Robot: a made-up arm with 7 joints.
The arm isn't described. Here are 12 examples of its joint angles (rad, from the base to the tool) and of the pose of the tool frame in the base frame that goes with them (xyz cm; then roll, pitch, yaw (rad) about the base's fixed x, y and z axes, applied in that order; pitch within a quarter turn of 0, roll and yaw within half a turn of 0).
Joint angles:
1: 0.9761 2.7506 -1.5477 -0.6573 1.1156 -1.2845 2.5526
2: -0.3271 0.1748 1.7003 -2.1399 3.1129 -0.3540 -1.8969
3: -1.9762 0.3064 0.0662 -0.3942 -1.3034 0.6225 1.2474
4: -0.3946 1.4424 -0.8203 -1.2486 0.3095 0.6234 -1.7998
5: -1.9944 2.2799 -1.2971 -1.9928 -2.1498 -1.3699 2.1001
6: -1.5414 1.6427 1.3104 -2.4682 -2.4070 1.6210 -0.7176
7: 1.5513 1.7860 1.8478 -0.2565 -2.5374 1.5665 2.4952
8: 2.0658 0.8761 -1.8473 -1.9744 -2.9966 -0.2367 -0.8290
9: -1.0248 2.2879 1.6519 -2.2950 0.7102 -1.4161 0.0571
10: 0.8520 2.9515 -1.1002 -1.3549 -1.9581 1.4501 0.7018
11: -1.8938 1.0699 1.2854 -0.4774 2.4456 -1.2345 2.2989
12: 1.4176 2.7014 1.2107 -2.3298 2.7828 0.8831 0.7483
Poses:
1: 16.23 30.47 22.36 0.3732 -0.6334 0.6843
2: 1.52 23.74 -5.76 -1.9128 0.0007 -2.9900
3: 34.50 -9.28 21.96 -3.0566 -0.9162 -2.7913
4: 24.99 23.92 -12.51 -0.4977 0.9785 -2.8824
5: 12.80 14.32 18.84 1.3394 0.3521 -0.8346
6: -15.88 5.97 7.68 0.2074 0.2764 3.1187
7: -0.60 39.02 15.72 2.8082 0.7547 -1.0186
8: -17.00 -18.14 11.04 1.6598 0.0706 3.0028
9: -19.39 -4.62 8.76 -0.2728 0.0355 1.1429
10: 16.24 29.81 10.91 -0.3406 0.3734 2.1901
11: 21.92 28.43 21.34 0.3251 -1.1611 0.0191
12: 18.54 -7.14 -7.26 -0.6150 0.8549 -0.2131
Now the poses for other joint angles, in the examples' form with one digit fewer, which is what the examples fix.
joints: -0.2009 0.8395 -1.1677 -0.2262 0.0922 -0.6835 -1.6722
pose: 9.5 27.9 -30.0 0.148 0.541 -2.937
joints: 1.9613 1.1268 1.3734 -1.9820 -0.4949 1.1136 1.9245
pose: 4.9 26.5 2.2 2.455 -0.859 -1.049
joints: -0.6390 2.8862 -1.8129 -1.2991 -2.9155 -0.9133 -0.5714
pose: -10.6 30.5 16.4 -2.610 -0.889 -1.511
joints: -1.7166 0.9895 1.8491 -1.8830 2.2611 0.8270 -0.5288
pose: -0.9 28.5 3.0 2.149 0.996 2.051
